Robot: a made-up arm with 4 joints.
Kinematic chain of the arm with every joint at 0, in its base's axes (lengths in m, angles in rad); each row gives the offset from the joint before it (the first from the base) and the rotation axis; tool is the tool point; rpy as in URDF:
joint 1: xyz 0.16 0.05 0 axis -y
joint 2: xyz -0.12 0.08 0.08 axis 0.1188 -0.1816 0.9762
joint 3: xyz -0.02 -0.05 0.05 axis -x
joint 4: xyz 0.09 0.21 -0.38 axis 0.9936 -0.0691 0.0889
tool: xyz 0 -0.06 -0.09 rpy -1.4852 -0.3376 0.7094
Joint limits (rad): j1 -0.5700..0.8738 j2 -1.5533..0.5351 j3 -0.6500..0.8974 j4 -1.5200..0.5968
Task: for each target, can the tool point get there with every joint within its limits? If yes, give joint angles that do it. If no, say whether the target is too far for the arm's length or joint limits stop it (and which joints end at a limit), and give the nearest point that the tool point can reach.
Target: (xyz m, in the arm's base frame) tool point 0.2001 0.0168 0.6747
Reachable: no: joint limits stop it (at a limit: joint 1, joint 2, joint 3) | nearest point -0.2382 0.0770 0.1494 | short by 0.687 m
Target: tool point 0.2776 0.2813 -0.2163
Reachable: yes | joints 0.3132 -0.6723 -0.4637 -0.3846
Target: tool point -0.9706 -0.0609 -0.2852
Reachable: no: too far | nearest point -0.4011 0.0626 -0.1415 | short by 0.600 m
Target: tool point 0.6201 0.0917 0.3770
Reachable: no: joint limits stop it (at a limit: joint 1, joint 3, joint 4) | nearest point 0.4871 0.1499 0.0214 | short by 0.384 m
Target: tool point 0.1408 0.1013 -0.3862
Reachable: yes | joints 0.0580 0.0462 0.3234 0.2904
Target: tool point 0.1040 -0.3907 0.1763
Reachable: no: joint limits stop it (at a limit: joint 1, joint 3) | nearest point -0.0777 -0.1653 -0.0572 | short by 0.372 m
